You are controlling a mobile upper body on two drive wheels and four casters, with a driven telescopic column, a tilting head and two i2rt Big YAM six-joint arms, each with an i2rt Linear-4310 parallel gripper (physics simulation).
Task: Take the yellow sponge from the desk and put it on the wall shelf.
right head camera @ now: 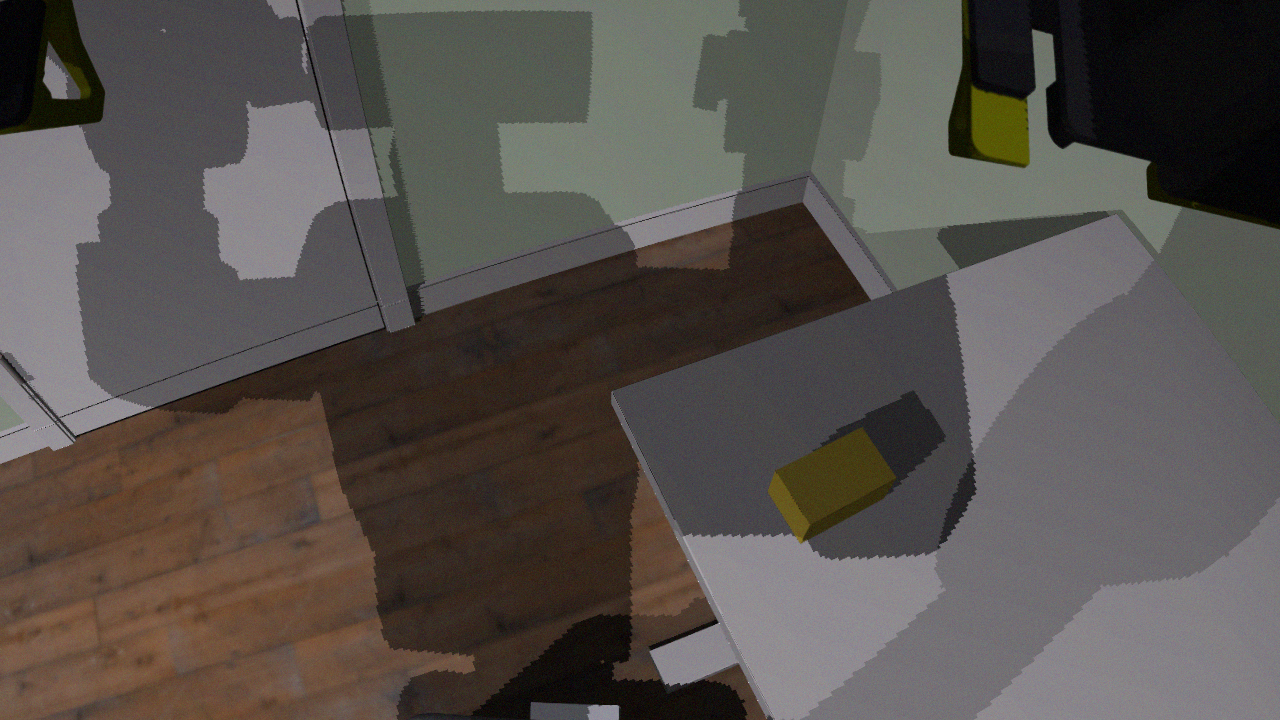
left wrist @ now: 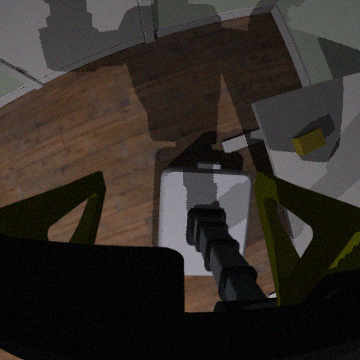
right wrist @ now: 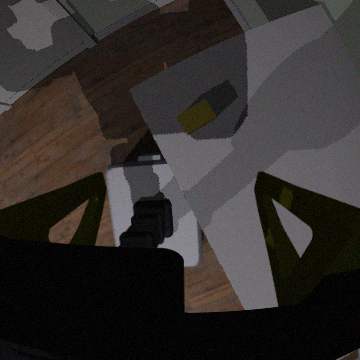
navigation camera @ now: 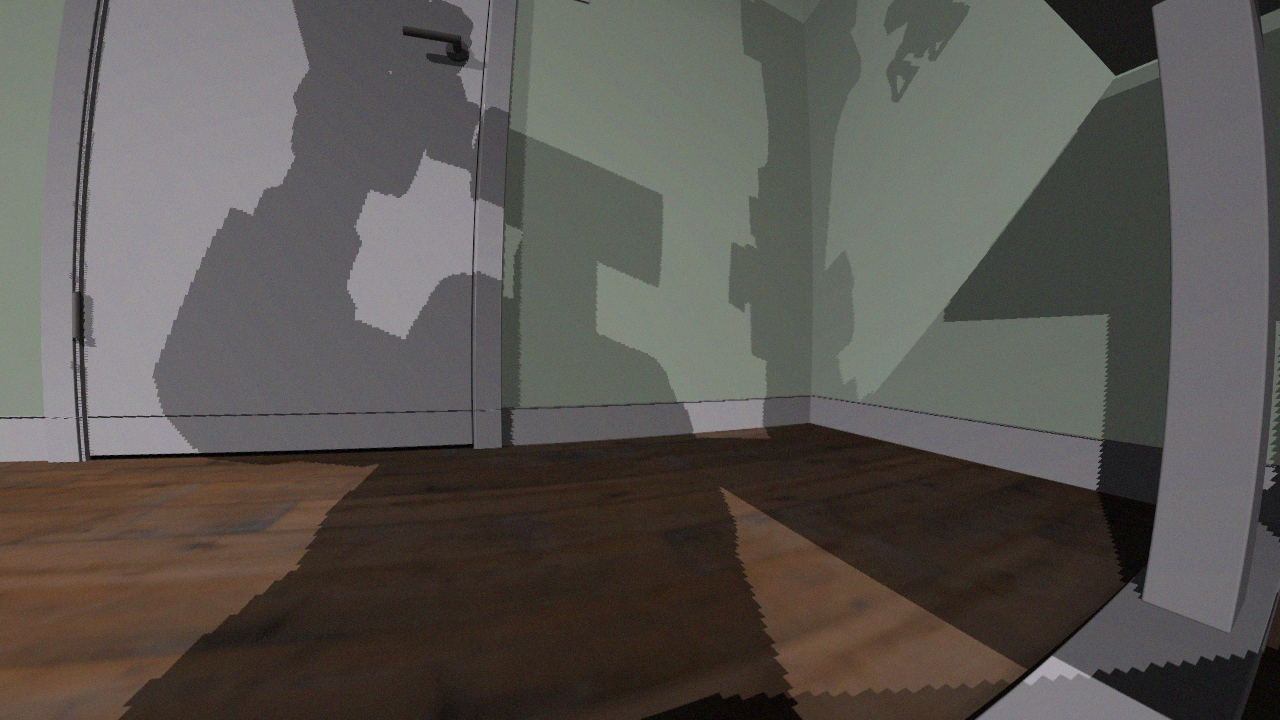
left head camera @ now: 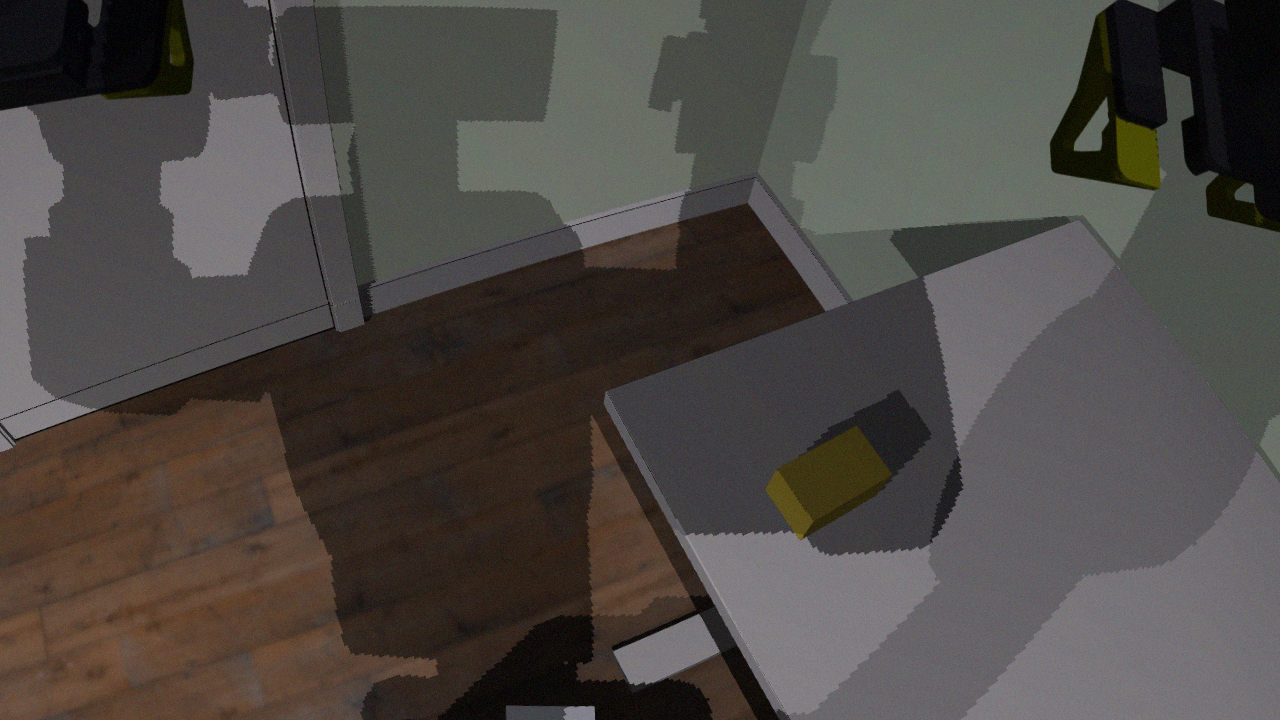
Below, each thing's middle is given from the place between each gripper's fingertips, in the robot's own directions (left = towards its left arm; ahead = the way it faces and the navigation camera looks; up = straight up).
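The yellow sponge (right head camera: 816,492) is 12 cm ahead of my right hand, 3 cm to the right of it and 53 cm below it. My left hand, for its part, is 470 mm to the left of the yellow sponge, 110 mm short of it and 540 mm above it. By its middle, the yellow sponge is nearer to my right hand than to my left hand.
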